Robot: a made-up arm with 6 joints.
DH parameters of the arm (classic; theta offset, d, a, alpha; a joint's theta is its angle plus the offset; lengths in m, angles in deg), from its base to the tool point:
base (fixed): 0 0 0 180
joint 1: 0 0.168 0.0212 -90
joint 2: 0 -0.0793 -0.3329 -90
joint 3: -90 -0.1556 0.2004 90
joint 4: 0 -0.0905 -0.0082 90
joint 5: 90 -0.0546 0.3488 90
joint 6: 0 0.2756 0.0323 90
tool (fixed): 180 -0.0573 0 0
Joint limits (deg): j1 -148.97..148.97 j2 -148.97..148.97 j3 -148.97..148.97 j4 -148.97..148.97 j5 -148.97..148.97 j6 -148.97..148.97
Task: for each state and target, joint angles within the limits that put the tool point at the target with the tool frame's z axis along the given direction. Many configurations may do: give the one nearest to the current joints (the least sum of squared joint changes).
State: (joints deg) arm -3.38 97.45 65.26 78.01 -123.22 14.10
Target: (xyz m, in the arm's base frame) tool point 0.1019 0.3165 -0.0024 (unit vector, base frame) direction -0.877 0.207 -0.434
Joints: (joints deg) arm -30.41 57.39 34.64 58.28 -137.58 -18.63
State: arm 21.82 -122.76 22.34 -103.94 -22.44 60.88
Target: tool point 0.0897 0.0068 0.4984 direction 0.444 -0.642 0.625
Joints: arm -26.21 -140.89 14.08 -109.50 -15.18 42.88
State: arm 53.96 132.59 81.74 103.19 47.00 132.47
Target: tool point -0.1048 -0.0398 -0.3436 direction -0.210 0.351 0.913
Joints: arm 82.49 110.35 111.38 97.02 7.90 148.97
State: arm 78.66 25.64 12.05 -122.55 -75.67 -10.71
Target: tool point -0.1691 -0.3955 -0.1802 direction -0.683 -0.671 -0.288
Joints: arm 94.00 78.10 -20.75 -119.01 -105.68 21.63
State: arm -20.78 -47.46 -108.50 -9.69 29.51 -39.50
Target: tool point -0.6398 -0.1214 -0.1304 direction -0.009 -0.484 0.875
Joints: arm -64.08 -23.45 -108.81 -26.17 34.81 -31.98
